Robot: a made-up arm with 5 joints. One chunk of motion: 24 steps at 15 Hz.
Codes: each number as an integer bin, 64 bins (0 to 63) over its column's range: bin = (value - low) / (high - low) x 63, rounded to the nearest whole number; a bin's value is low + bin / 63 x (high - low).
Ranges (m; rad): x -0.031..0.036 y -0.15..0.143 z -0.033..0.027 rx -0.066..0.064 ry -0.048..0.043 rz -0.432..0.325
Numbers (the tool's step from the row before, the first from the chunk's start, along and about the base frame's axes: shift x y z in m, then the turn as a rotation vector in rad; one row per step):
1: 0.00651 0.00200 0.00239 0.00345 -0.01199 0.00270
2: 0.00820 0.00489 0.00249 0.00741 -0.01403 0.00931
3: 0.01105 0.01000 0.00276 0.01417 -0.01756 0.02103
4: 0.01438 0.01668 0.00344 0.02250 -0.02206 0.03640
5: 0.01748 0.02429 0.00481 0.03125 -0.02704 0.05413
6: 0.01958 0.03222 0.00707 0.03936 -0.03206 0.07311
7: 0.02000 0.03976 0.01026 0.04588 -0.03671 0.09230
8: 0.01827 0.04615 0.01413 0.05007 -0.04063 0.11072
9: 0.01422 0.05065 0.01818 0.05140 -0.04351 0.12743
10: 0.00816 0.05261 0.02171 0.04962 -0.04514 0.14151
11: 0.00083 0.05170 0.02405 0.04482 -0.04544 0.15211
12: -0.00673 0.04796 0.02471 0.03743 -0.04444 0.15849
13: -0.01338 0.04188 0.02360 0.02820 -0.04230 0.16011
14: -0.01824 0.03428 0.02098 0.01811 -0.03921 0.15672
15: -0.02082 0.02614 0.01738 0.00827 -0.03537 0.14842
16: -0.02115 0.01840 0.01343 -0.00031 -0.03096 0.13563
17: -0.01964 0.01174 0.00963 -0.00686 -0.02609 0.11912
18: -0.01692 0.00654 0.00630 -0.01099 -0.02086 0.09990
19: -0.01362 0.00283 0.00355 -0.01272 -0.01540 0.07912
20: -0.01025 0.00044 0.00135 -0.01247 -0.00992 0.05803
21: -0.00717 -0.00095 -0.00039 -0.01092 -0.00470 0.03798
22: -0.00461 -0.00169 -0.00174 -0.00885 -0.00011 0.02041
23: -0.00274 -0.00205 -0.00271 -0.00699 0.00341 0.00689
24: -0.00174 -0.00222 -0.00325 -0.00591 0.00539 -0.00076
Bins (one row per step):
1: 35 33 37 34 25 36
2: 37 33 37 36 24 37
3: 40 34 38 39 21 38
4: 43 36 38 43 18 39
5: 46 37 40 47 15 40
6: 48 39 42 51 11 42
7: 48 41 45 54 8 44
8: 46 42 49 56 5 45
9: 43 43 54 57 3 47
10: 37 44 57 56 2 48
11: 30 43 60 54 2 49
12: 23 43 61 50 2 49
13: 17 41 59 46 4 49
14: 12 40 57 41 6 49
15: 10 38 53 36 9 48
16: 9 36 49 32 12 47
17: 11 35 45 29 15 46
18: 13 34 41 27 19 44
19: 16 33 38 26 23 43
20: 20 32 36 26 26 41
21: 22 32 34 27 30 39
22: 25 32 33 28 33 38
23: 27 32 32 29 36 37
24: 28 32 31 29 37 36

